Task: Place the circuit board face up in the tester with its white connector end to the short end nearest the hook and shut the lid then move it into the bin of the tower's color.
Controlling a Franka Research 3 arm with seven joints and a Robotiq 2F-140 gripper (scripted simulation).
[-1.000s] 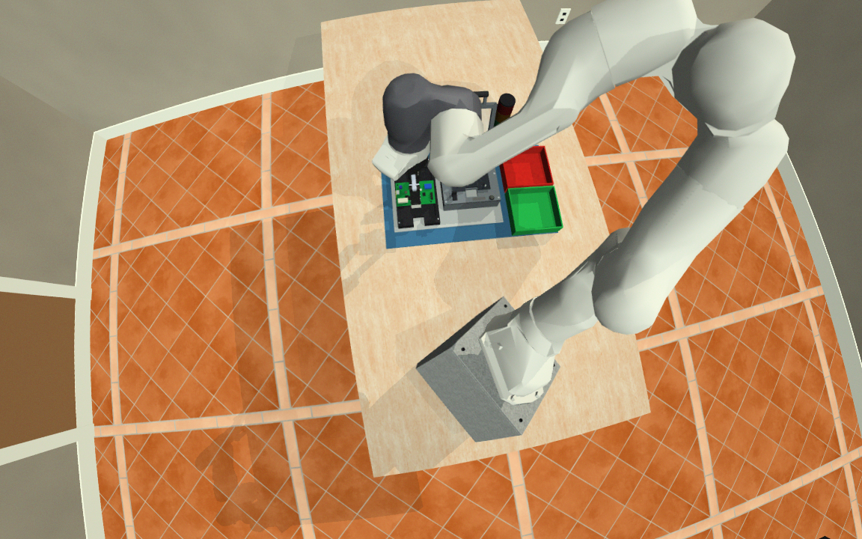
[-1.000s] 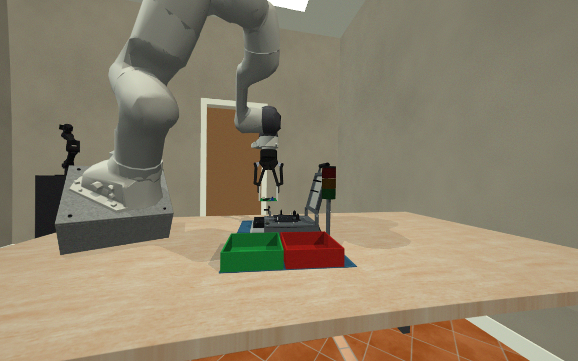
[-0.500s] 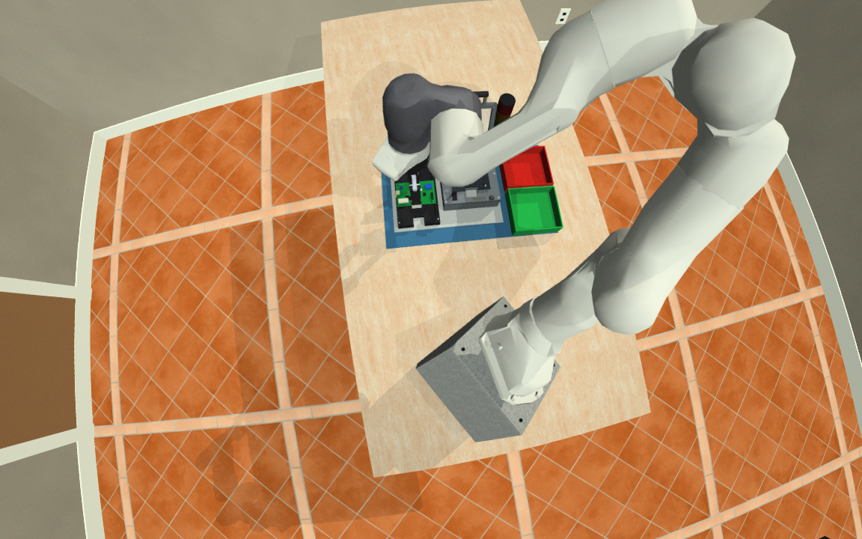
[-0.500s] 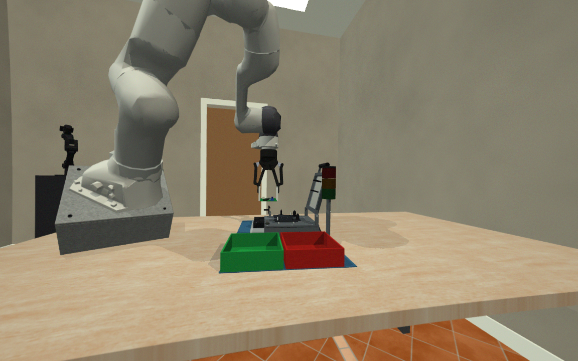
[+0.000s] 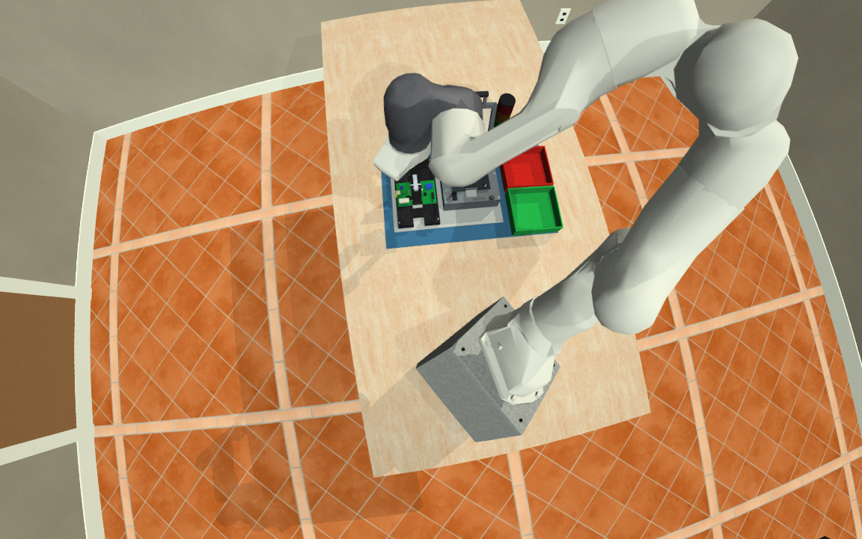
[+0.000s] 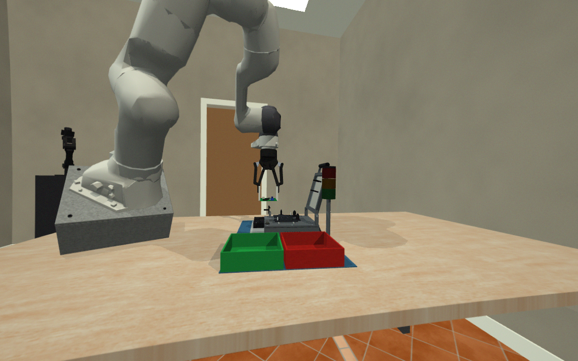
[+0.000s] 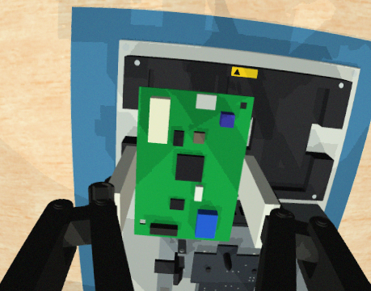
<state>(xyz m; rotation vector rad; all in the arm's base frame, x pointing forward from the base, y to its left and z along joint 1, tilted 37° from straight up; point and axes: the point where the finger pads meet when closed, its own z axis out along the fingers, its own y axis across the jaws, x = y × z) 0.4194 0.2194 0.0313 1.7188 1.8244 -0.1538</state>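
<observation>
Right now my hand is 17 cm to the left of the tester plate, 7 cm above it and 6 cm short of it. Also, from my hand: latch hook: 11 cm to the right, 5 cm below, 1 cm behind; green circuit board: 2 cm below; tester lid: 18 cm to the right, 17 cm ahead, 4 cm above.
</observation>
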